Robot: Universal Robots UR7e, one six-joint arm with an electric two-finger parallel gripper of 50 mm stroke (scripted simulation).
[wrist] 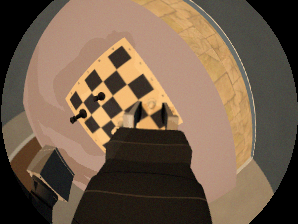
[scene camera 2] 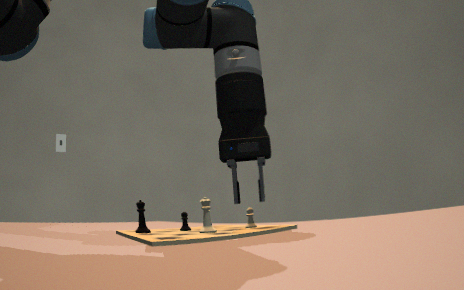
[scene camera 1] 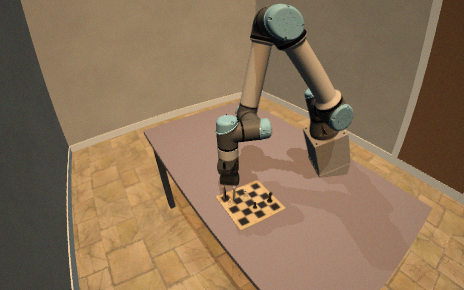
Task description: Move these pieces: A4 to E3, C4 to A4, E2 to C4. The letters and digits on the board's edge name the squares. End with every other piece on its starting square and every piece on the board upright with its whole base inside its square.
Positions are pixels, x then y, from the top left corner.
Labels:
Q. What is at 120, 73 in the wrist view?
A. A chessboard.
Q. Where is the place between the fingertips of my gripper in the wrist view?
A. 151, 108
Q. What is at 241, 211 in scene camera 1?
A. A chessboard.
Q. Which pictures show the chessboard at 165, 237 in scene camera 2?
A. The wrist view, scene camera 2 and scene camera 1: all of them.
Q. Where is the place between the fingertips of my gripper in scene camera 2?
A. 249, 202

